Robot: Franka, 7 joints.
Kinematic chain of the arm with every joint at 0, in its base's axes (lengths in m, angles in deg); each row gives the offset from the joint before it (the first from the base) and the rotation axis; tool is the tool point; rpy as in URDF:
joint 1: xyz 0 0 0.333 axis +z
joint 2: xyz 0 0 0 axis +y
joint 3: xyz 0 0 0.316 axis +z
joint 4: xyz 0.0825 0 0 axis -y
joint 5: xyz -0.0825 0 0.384 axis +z
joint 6: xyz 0 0 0 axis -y
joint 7: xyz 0.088 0 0 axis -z
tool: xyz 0 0 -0.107 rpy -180 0 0
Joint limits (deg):
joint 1: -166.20..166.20
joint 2: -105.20..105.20
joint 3: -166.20..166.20
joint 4: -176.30..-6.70
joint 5: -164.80..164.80
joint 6: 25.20..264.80
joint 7: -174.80..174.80
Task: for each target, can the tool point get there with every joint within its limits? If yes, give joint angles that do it. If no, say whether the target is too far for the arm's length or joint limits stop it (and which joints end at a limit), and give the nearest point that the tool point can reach.
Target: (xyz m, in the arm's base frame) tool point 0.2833 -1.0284 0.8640
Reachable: no: too far | nearest point 0.2040 -0.7404 0.7153 | short by 0.334 m
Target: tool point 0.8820 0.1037 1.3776
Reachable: no: too far | nearest point 0.5519 0.0649 0.9866 | short by 0.513 m
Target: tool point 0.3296 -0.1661 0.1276
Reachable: yes | joints 70.54 81.03 -53.30 -156.31 46.22 178.85 -27.33
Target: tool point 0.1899 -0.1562 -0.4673
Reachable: no: joint limits stop it (at a limit: joint 2) | nearest point 0.1948 -0.1602 -0.3599 | short by 0.108 m
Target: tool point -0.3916 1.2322 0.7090
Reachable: no: too far | nearest point -0.2495 0.7851 0.5726 | short by 0.489 m
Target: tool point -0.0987 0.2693 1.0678
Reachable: yes | joints 64.98 -13.05 41.76 -62.37 -132.03 79.49 77.27
